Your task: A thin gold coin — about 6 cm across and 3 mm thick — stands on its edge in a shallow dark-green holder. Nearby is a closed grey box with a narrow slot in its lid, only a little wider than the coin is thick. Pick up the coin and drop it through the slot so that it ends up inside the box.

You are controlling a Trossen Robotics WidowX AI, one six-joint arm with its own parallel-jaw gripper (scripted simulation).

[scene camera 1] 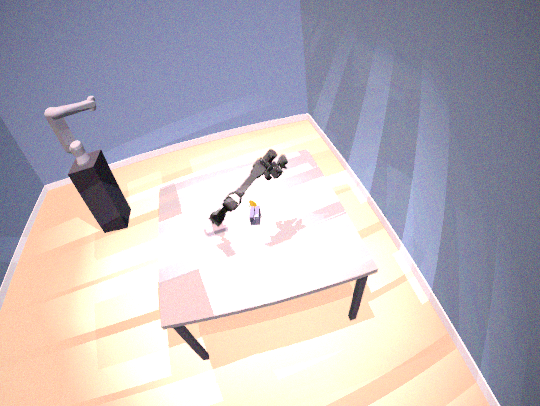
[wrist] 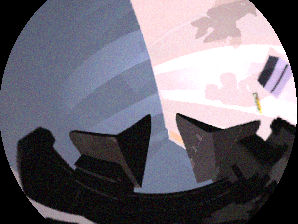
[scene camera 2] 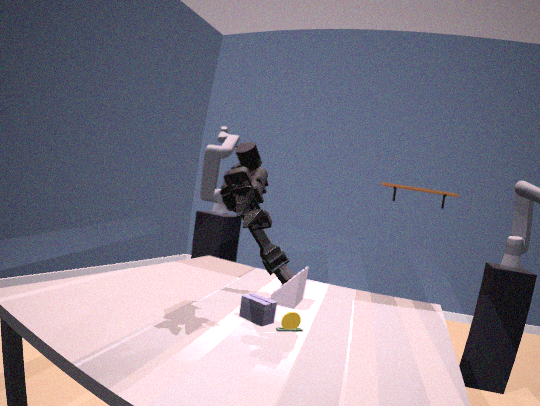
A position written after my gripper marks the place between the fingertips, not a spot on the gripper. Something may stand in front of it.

Observation:
In view: my gripper (scene camera 2: pixel 241 222).
My gripper shows as well in the wrist view (wrist: pixel 163 117).

